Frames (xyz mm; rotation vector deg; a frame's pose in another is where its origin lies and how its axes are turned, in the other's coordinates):
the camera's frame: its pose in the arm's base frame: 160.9 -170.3 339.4 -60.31 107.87 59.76
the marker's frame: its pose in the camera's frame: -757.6 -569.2 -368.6 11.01 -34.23 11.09
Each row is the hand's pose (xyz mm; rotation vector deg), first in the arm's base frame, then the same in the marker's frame.
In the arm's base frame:
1: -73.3 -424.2 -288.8 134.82 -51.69 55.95
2: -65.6 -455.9 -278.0 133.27 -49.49 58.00
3: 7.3 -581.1 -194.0 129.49 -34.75 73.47
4: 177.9 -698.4 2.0 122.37 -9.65 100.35
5: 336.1 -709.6 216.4 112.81 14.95 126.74
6: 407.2 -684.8 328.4 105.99 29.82 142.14
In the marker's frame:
1: 1455.7 186.2 -626.4 -21.50 135.20 -104.39
2: 1433.8 169.2 -646.7 -20.88 137.17 -106.14
3: 1296.7 88.6 -699.2 14.81 -128.09 114.04
4: 1030.5 -11.6 -680.4 2.30 -96.86 118.68
5: 784.3 -40.9 -582.2 -10.02 -65.26 123.09
6: 668.8 -32.1 -512.9 -16.95 -45.98 125.47

